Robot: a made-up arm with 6 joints.
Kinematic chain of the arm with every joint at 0, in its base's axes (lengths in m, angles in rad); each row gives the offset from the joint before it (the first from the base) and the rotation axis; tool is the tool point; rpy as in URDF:
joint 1: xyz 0 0 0.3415 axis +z
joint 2: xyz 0 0 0 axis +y
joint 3: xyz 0.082 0 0.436 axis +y
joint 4: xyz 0.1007 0 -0.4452 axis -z
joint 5: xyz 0 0 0 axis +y
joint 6: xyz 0.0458 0 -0.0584 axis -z
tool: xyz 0 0 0 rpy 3.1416 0 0
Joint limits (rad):
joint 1: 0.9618..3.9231
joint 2: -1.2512..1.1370
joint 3: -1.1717..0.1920
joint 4: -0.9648..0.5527
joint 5: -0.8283..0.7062
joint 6: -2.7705..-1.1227
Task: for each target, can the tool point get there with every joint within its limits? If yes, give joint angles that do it. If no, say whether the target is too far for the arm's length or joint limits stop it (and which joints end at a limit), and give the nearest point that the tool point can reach.
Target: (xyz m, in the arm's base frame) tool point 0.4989 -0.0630 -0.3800
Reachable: no: joint limits stop it (at a limit: joint 1, joint 2, joint 4) | nearest point 0.1994 0.2395 -0.0555 | short by 0.535 m
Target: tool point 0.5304 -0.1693 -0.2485
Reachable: no: joint limits stop it (at a limit: joint 1, joint 2, joint 4) | nearest point 0.1684 0.1856 -0.0274 | short by 0.553 m
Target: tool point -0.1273 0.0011 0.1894
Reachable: yes | joints 2.8998 0.5065 0.0855 -0.6061 -0.1055 -2.0523
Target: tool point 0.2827 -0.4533 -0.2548
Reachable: no: joint limits stop it (at a limit: joint 1, joint 2, joint 4) | nearest point -0.1244 -0.1969 -0.0094 | short by 0.540 m
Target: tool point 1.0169 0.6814 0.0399
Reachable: no: too far | nearest point 0.4186 0.5385 0.1614 | short by 0.627 m
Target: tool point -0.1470 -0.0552 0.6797
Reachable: yes | joints 3.6293 -1.0552 -0.2748 0.2895 -0.5938 -2.5422
